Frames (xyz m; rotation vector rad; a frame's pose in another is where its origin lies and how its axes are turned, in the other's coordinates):
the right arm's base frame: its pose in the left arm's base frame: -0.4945 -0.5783 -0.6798 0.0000 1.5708 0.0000
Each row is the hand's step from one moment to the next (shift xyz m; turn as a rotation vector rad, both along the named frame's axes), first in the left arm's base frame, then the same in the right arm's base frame.
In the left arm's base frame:
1: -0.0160 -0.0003 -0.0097 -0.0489 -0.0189 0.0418
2: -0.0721 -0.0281 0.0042 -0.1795 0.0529 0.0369
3: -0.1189 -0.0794 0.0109 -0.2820 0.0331 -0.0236
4: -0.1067 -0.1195 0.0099 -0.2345 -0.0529 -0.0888
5: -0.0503 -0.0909 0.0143 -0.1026 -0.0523 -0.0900
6: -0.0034 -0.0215 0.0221 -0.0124 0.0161 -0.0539
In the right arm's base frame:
1: 0.0097 -0.0003 -0.0160 -0.0418 -0.0189 -0.0489
2: -0.0042 -0.0281 -0.0721 -0.0369 0.0529 -0.1795
3: -0.0109 -0.0794 -0.1189 0.0236 0.0331 -0.2820
4: -0.0099 -0.1195 -0.1067 0.0888 -0.0529 -0.2345
5: -0.0143 -0.0909 -0.0503 0.0900 -0.0523 -0.1026
6: -0.0221 -0.0215 -0.0034 0.0539 0.0161 -0.0124

